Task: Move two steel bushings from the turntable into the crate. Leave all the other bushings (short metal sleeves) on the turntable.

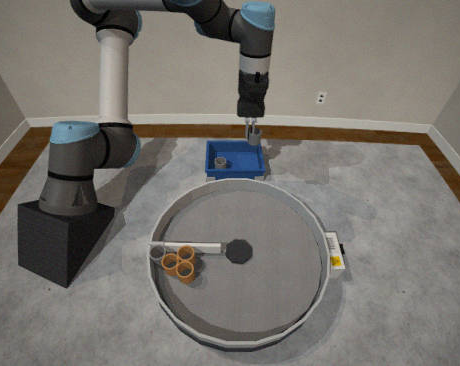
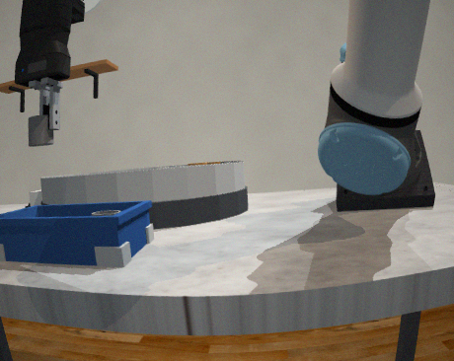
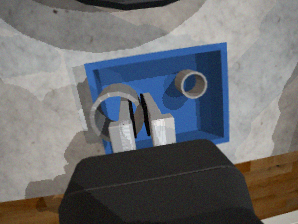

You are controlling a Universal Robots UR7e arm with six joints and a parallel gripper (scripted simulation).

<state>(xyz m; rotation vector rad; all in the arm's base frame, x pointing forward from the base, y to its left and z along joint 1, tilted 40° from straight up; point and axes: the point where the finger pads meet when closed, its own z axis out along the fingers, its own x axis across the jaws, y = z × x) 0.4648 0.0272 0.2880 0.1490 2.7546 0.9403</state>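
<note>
Now: hand 150 mm above the blue crate, 40 mm to the right of it and 40 mm past it. The rest, counted from my hand: round turntable 310 mm to the right, 120 mm below, 40 mm behind.
</note>
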